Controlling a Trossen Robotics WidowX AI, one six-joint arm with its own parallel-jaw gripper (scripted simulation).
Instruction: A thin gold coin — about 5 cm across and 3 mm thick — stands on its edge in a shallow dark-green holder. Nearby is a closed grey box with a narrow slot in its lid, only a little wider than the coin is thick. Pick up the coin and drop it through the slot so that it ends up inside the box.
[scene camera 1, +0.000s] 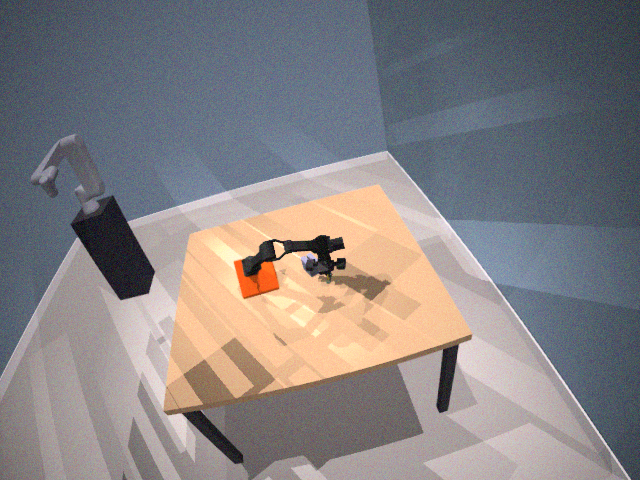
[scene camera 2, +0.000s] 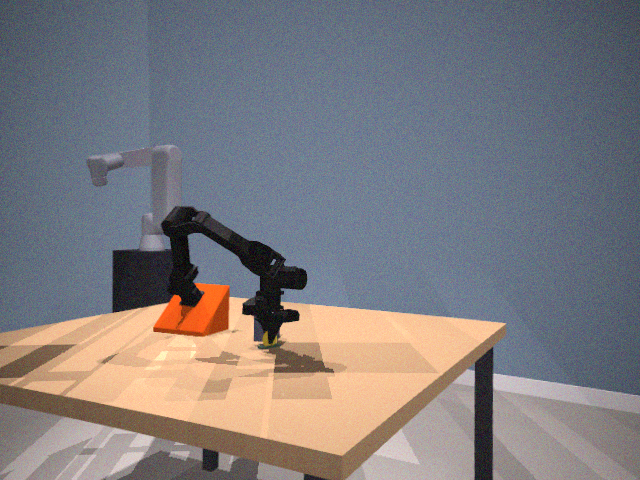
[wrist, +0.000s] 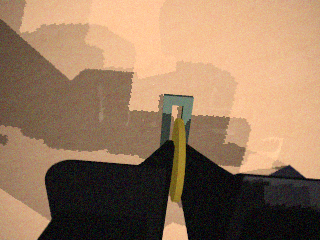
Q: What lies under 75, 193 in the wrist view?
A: The gripper.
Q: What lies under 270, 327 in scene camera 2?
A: The gripper.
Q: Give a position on a gold coin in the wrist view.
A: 178, 136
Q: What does the gripper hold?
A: A gold coin.
